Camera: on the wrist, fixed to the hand. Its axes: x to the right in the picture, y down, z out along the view.
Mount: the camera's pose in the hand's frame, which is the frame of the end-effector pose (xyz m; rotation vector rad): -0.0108 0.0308 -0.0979 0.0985 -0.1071 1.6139
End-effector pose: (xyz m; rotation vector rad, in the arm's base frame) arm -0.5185 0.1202 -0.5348 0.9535 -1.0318 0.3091
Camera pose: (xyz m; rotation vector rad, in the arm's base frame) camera -0.4858 0.2176 -0.5445 -0.0001 -1.7168 1.6392
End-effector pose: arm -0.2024 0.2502 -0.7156 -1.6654 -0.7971 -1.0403
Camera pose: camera -0.2062 0.1473 -0.7223 -1.6019 0.5115 0.2378
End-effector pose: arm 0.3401 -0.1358 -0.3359 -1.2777 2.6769 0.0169
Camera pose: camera 0.3080 -0.1164 -0.2398 1.0442 2.7068 0.1405
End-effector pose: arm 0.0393 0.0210 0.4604 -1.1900 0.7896 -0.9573
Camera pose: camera -0.0471 -0.0045 0.4100 -0.2190 1.2218 0.4083
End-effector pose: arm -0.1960 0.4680 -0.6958 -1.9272 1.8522 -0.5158
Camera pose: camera -0.2747 0.4739 -0.6294 0.0081 2.4478 0.0684
